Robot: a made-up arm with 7 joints. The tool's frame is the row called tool. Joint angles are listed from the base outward.
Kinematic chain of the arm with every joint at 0, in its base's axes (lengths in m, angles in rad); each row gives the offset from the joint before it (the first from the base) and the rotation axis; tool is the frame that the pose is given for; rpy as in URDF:
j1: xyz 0 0 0.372 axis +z
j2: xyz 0 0 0 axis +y
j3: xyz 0 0 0.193 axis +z
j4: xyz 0.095 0 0 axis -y
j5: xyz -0.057 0 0.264 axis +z
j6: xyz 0 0 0 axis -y
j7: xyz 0.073 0 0 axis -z
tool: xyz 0 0 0 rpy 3.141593 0 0
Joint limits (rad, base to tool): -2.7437..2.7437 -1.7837..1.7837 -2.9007..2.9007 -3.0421..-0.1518 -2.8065..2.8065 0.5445..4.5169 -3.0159..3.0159
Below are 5 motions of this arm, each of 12 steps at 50 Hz.
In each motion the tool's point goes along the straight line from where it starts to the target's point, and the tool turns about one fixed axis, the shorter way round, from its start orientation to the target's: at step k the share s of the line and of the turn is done. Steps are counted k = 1, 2, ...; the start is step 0. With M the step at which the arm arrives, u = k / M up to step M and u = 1 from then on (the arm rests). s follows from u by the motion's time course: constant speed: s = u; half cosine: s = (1 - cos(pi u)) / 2; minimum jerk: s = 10 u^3 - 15 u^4 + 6 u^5.
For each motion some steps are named. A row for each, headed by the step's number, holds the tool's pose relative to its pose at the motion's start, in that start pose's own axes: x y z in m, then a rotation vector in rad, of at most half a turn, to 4 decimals.
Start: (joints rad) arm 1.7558 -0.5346 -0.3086 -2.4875 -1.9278 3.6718 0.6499
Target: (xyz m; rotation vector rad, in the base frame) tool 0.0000 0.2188 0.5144 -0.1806 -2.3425 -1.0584
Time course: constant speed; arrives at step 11
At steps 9, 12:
9: -0.0224 -0.0047 0.0053 0.0685 -0.0807 0.0017
12: -0.0273 -0.0058 0.0064 0.0837 -0.0986 0.0020

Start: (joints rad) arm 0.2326 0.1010 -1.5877 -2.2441 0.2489 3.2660 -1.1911
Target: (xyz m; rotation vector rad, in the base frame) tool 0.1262 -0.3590 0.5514 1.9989 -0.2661 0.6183
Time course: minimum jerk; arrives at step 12
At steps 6, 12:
6: 0.0313 0.0046 -0.0117 -0.0114 0.1254 0.0082
12: 0.0625 0.0091 -0.0234 -0.0228 0.2508 0.0163

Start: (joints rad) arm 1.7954 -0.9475 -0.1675 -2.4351 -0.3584 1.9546 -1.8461
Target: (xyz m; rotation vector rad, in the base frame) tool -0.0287 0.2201 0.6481 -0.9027 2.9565 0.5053
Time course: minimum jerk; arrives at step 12
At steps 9, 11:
9: 0.0326 0.0010 0.0093 0.0296 0.2614 -0.1078
11: 0.0362 0.0011 0.0103 0.0328 0.2901 -0.1196

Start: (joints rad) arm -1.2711 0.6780 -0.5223 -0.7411 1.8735 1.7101 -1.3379
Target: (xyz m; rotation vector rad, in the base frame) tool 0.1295 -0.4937 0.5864 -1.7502 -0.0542 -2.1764
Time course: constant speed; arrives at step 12
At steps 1, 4, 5, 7, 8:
1: -0.0007 -0.0033 0.0103 0.0389 0.0151 0.0183
4: -0.0029 -0.0130 0.0411 0.1554 0.0604 0.0733
5: -0.0037 -0.0163 0.0513 0.1943 0.0755 0.0916
7: -0.0052 -0.0228 0.0719 0.2720 0.1057 0.1282
8: -0.0059 -0.0260 0.0821 0.3108 0.1208 0.1466

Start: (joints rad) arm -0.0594 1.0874 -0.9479 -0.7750 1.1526 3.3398 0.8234
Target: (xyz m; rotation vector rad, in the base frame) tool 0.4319 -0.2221 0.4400 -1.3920 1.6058 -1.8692
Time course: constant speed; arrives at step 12
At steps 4, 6, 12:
4: -0.0180 0.0192 0.0018 -0.0622 -0.0694 -0.0279
6: -0.0270 0.0288 0.0027 -0.0934 -0.1041 -0.0419
12: -0.0539 0.0576 0.0054 -0.1867 -0.2081 -0.0838

